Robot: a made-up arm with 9 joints. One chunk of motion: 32 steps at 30 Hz.
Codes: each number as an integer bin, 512 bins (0 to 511) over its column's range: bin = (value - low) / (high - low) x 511, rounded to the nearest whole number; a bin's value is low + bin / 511 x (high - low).
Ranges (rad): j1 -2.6..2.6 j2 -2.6..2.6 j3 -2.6..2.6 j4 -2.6..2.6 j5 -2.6..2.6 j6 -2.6..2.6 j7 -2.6..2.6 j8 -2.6..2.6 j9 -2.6..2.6
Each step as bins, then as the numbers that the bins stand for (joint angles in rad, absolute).
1 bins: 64 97 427 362 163 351 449 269 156
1 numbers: -1.9487 -1.6129 1.7452 1.0838 -0.9413 0.9718 1.9691 0.1374 -1.0125
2 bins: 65 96 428 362 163 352 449 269 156
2 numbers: -1.9386 -1.6231 1.7554 1.0838 -0.9413 0.9820 1.9691 0.1374 -1.0125
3 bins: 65 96 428 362 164 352 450 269 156
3 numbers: -1.9386 -1.6231 1.7554 1.0838 -0.9311 0.9820 1.9793 0.1374 -1.0125
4 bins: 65 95 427 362 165 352 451 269 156
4 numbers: -1.9386 -1.6333 1.7452 1.0838 -0.9209 0.9820 1.9894 0.1374 -1.0125
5 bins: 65 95 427 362 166 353 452 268 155
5 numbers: -1.9386 -1.6333 1.7452 1.0838 -0.9108 0.9922 1.9996 0.1272 -1.0227
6 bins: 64 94 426 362 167 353 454 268 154
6 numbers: -1.9487 -1.6434 1.7350 1.0838 -0.9006 0.9922 2.0200 0.1272 -1.0329
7 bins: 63 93 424 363 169 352 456 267 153
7 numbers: -1.9589 -1.6536 1.7147 1.0939 -0.8802 0.9820 2.0403 0.1170 -1.0431
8 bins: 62 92 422 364 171 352 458 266 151
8 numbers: -1.9691 -1.6638 1.6943 1.1041 -0.8599 0.9820 2.0607 0.1068 -1.0634
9 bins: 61 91 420 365 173 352 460 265 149
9 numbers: -1.9793 -1.6740 1.6740 1.1143 -0.8395 0.9820 2.0810 0.0967 -1.0838
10 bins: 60 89 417 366 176 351 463 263 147
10 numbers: -1.9894 -1.6943 1.6434 1.1245 -0.8090 0.9718 2.1115 0.0763 -1.1041
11 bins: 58 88 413 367 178 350 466 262 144
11 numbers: -2.0098 -1.7045 1.6027 1.1346 -0.7886 0.9616 2.1421 0.0661 -1.1346
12 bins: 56 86 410 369 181 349 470 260 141
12 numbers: -2.0301 -1.7249 1.5722 1.1550 -0.7581 0.9515 2.1828 0.0458 -1.1652
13 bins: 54 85 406 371 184 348 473 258 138
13 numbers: -2.0505 -1.7350 1.5315 1.1753 -0.7276 0.9413 2.2133 0.0254 -1.1957
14 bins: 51 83 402 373 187 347 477 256 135
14 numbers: -2.0810 -1.7554 1.4908 1.1957 -0.6971 0.9311 2.2540 0.0051 -1.2262
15 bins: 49 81 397 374 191 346 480 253 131
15 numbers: -2.1014 -1.7757 1.4399 1.2059 -0.6564 0.9209 2.2845 -0.0254 -1.2669
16 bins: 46 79 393 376 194 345 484 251 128
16 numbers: -2.1319 -1.7961 1.3992 1.2262 -0.6258 0.9108 2.3252 -0.0458 -1.2975
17 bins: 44 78 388 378 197 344 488 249 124
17 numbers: -2.1523 -1.8063 1.3483 1.2466 -0.5953 0.9006 2.3659 -0.0661 -1.3382
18 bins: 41 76 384 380 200 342 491 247 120
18 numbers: -2.1828 -1.8266 1.3076 1.2669 -0.5648 0.8802 2.3965 -0.0865 -1.3789
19 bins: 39 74 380 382 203 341 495 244 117
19 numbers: -2.2031 -1.8470 1.2669 1.2873 -0.5342 0.8701 2.4372 -0.1170 -1.4094
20 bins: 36 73 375 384 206 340 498 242 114
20 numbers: -2.2337 -1.8571 1.2160 1.3076 -0.5037 0.8599 2.4677 -0.1374 -1.4399
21 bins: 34 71 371 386 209 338 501 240 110
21 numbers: -2.2540 -1.8775 1.1753 1.3280 -0.4732 0.8395 2.4982 -0.1577 -1.4806
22 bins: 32 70 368 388 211 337 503 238 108
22 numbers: -2.2744 -1.8877 1.1448 1.3483 -0.4528 0.8294 2.5186 -0.1781 -1.5010
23 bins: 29 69 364 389 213 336 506 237 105
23 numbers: -2.3049 -1.8978 1.1041 1.3585 -0.4325 0.8192 2.5491 -0.1883 -1.5315
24 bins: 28 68 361 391 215 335 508 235 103
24 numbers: -2.3151 -1.9080 1.0736 1.3789 -0.4121 0.8090 2.5695 -0.2086 -1.5519
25 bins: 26 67 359 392 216 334 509 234 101
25 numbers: -2.3354 -1.9182 1.0532 1.3890 -0.4020 0.7988 2.5796 -0.2188 -1.5722
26 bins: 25 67 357 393 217 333 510 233 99
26 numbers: -2.3456 -1.9182 1.0329 1.3992 -0.3918 0.7886 2.5898 -0.2290 -1.5926
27 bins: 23 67 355 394 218 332 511 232 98
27 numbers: -2.3659 -1.9182 1.0125 1.4094 -0.3816 0.7785 2.6000 -0.2391 -1.6027
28 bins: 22 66 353 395 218 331 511 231 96
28 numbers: -2.3761 -1.9284 0.9922 1.4196 -0.3816 0.7683 2.6000 -0.2493 -1.6231
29 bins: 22 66 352 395 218 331 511 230 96
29 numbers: -2.3761 -1.9284 0.9820 1.4196 -0.3816 0.7683 2.6000 -0.2595 -1.6231
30 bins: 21 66 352 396 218 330 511 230 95
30 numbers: -2.3863 -1.9284 0.9820 1.4297 -0.3816 0.7581 2.6000 -0.2595 -1.6333
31 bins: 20 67 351 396 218 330 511 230 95
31 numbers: -2.3965 -1.9182 0.9718 1.4297 -0.3816 0.7581 2.6000 -0.2595 -1.6333
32 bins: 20 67 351 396 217 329 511 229 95
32 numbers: -2.3965 -1.9182 0.9718 1.4297 -0.3918 0.7479 2.6000 -0.2697 -1.6333
